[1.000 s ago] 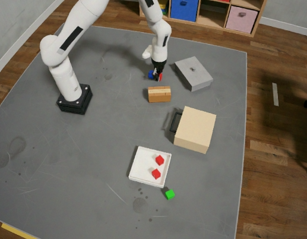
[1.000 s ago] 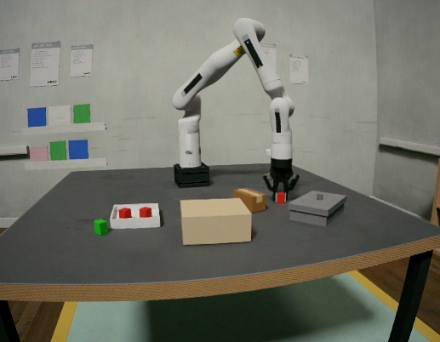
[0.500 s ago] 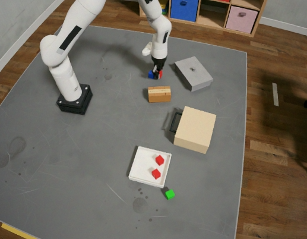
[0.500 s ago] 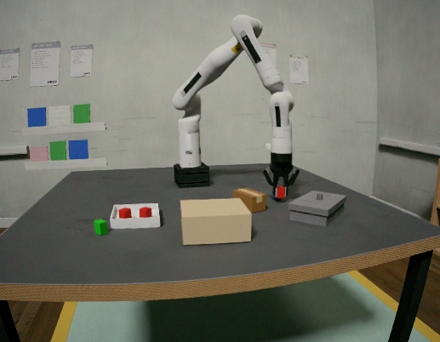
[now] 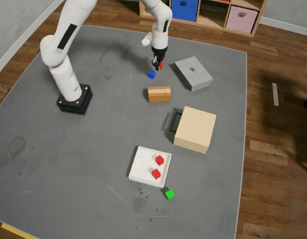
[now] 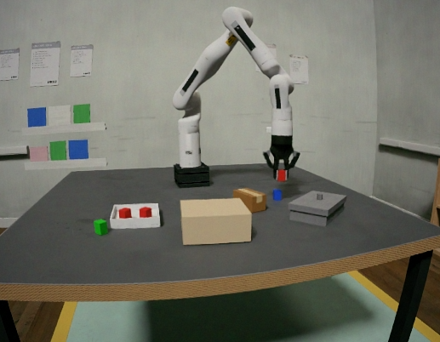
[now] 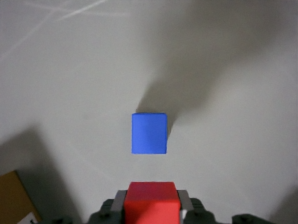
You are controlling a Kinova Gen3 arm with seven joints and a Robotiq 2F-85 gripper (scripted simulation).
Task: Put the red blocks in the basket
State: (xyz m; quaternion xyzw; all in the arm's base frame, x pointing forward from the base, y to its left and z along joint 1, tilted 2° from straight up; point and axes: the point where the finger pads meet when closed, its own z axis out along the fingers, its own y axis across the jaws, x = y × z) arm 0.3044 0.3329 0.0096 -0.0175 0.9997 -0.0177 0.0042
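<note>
Now: the white basket 47 cm to the right of my hand, 19 cm ahead of it and 9 cm below it. Also, from my hand: blue block (8 cm below, 4 cm behind); then cardboard box (12 cm to the right, 6 cm below, 6 cm ahead); then lid (16 cm ahead, 10 cm to the left, 5 cm below).
</note>
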